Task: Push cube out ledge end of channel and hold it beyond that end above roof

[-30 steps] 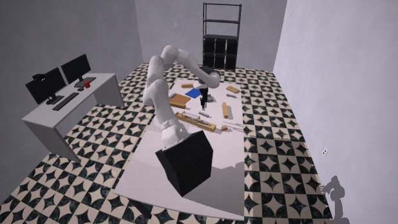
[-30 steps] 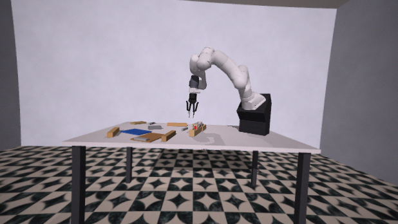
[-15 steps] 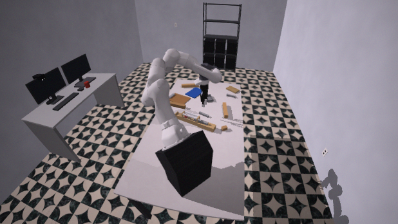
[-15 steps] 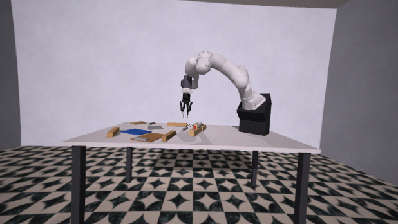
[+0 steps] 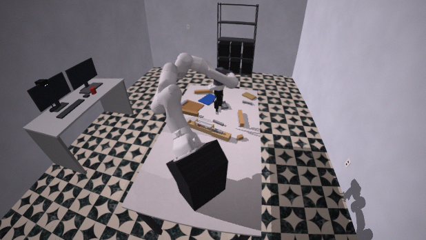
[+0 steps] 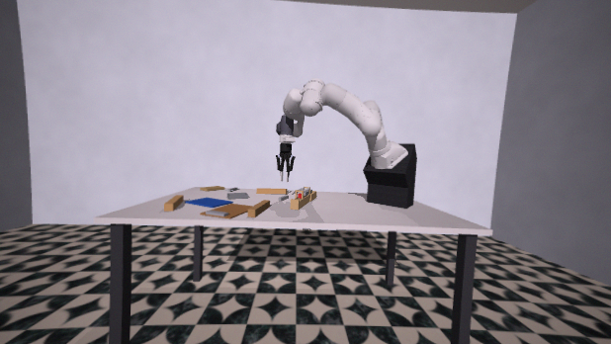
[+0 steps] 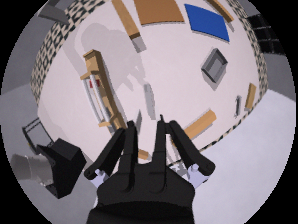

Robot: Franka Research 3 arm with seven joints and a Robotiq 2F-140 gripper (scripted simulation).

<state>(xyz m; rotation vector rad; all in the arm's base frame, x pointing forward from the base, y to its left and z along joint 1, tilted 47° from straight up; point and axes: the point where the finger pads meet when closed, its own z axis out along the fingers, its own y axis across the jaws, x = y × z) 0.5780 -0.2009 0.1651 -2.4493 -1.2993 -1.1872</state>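
The grey rod lies 140 mm below my hand. Round my hand: wooden bar 210 mm to the right, 130 mm below, 100 mm ahead; wooden channel 120 mm behind, 110 mm to the left, 100 mm below; red cube 160 mm to the left, 110 mm behind, 90 mm below.
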